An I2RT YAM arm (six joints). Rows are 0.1 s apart.
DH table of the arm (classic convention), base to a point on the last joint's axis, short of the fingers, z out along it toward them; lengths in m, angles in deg. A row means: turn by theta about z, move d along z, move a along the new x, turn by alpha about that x. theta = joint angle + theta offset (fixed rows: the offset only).
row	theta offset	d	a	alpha
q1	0	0.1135	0.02	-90
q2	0	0	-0.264	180
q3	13.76	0	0.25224	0
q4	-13.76	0	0.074	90
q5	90	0	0	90
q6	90	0.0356	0	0
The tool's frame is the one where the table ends.
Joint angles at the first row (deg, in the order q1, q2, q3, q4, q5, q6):
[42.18, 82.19, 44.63, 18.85, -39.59, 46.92]
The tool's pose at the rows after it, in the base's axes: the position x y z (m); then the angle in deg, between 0 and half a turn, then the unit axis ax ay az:
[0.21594 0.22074 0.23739 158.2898 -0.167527 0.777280 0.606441]
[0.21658 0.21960 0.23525 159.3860 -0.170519 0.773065 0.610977]
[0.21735 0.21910 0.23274 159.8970 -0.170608 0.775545 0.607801]
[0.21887 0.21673 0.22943 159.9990 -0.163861 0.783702 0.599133]
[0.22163 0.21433 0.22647 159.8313 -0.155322 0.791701 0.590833]
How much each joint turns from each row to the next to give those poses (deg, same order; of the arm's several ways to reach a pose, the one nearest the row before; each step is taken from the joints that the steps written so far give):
[-0.98, -0.03, -1.56, 3.02, -2.52, 1.63]
[-0.38, 0.32, -0.34, 0.71, -1.63, 0.38]
[-0.19, 0.30, -0.01, -0.57, -0.33, -0.37]
[-0.48, 0.10, -0.09, -1.38, 0.53, -0.57]
[-0.61, 0.28, 0.06, -1.09, 0.68, -0.43]

